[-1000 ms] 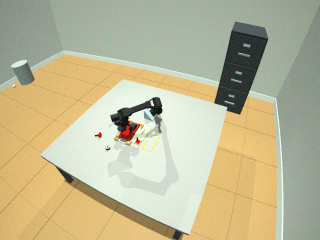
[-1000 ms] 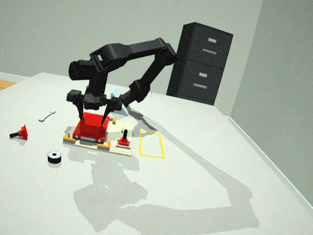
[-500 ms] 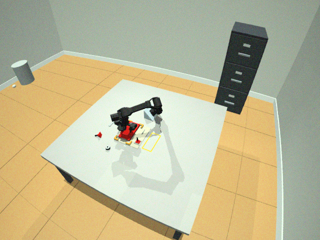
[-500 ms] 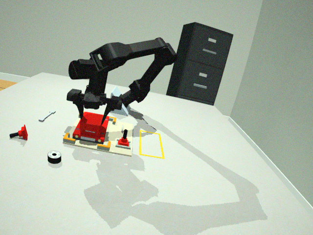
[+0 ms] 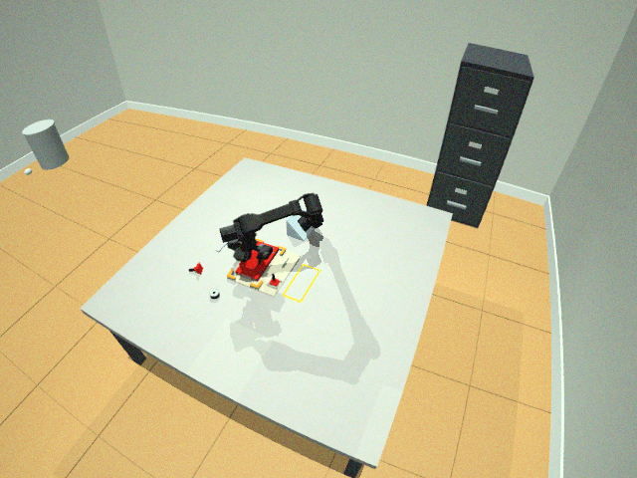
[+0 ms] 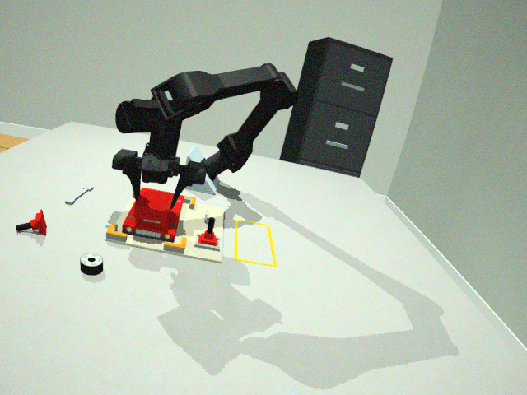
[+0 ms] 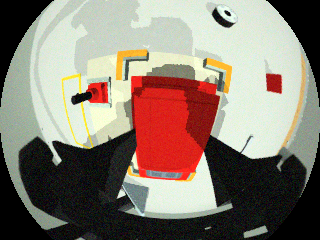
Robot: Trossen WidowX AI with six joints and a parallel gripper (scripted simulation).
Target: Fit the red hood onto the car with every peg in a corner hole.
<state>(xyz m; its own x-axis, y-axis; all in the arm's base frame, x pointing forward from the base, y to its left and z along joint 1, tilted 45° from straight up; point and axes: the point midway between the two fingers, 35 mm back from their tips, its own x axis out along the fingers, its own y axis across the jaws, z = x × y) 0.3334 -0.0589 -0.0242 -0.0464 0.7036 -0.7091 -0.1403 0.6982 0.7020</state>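
Right now my gripper tip is 10 mm below the red hood. From my gripper tip the other things lie so: black post 20 mm ahead, 130 mm to the left, 20 mm below; then black wheel 200 mm ahead, 50 mm to the right, 40 mm below; then white engine block 10 mm to the left, 30 mm below.
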